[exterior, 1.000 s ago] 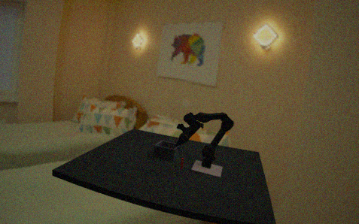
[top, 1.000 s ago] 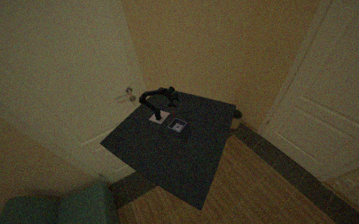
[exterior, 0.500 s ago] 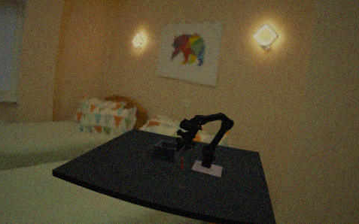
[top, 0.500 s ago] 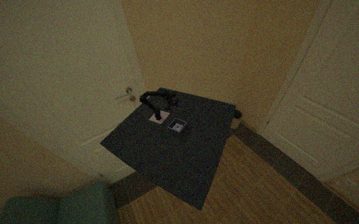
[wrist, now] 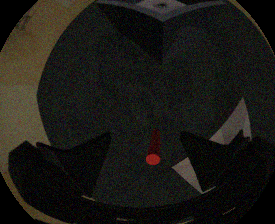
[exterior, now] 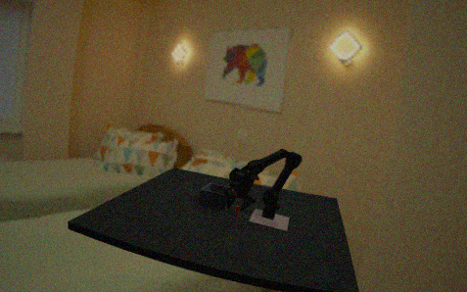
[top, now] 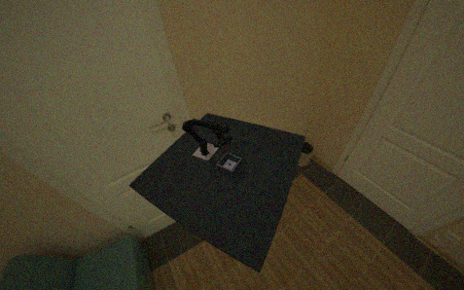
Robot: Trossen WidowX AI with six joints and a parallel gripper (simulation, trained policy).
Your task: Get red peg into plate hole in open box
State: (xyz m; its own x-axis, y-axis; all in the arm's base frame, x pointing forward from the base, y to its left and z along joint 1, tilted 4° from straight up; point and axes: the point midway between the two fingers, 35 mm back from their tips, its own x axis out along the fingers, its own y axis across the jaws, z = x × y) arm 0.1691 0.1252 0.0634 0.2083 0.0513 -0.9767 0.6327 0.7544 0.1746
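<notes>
Right now my gripper tip is 20 mm past the red peg and 10 mm above it. Round my gripper tip: plate: 170 mm to the right, 150 mm ahead, 10 mm below; box: 170 mm to the right, 150 mm ahead, 30 mm below.
</notes>
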